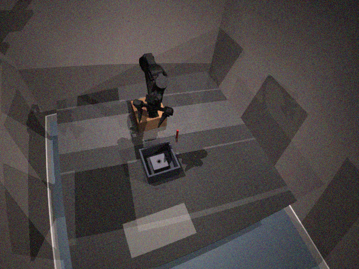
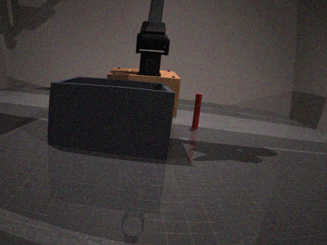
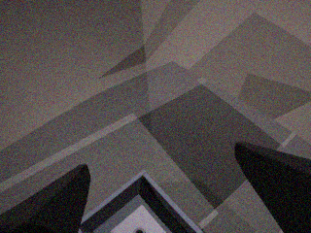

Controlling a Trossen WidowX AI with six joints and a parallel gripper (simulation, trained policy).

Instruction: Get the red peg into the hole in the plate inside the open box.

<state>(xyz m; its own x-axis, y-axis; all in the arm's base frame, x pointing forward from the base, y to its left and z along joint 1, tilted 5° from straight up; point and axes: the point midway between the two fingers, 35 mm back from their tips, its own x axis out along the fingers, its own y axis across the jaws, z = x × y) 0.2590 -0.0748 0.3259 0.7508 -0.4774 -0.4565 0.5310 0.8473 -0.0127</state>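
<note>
The red peg lies 35 cm below my gripper tip, 22 cm to the left of it and 15 cm behind it. From my gripper tip the other things lie so: plate: 34 cm below, 5 cm to the left, 2 cm ahead; dark box: 36 cm below, 5 cm to the left, 2 cm ahead.
</note>
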